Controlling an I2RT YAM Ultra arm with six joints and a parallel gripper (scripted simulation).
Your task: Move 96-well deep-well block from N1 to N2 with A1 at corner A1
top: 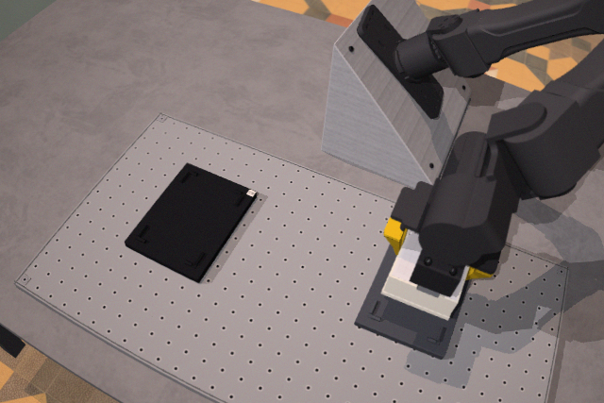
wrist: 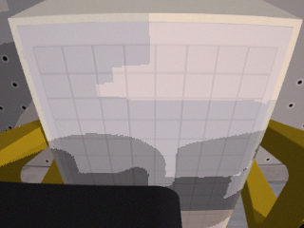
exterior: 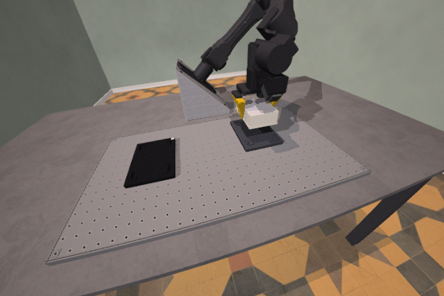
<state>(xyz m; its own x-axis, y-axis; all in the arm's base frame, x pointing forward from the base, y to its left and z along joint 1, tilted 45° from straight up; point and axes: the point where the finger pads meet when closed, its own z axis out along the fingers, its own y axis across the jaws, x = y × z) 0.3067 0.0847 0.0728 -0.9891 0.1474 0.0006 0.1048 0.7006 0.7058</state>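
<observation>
Now: the nest N2 70 mm below my hand. From my hand the other things lie so: white 96-well deep-well block (10 mm above); then black plate nest N1 (320 mm to the right, 70 mm below, 10 mm ahead).
</observation>
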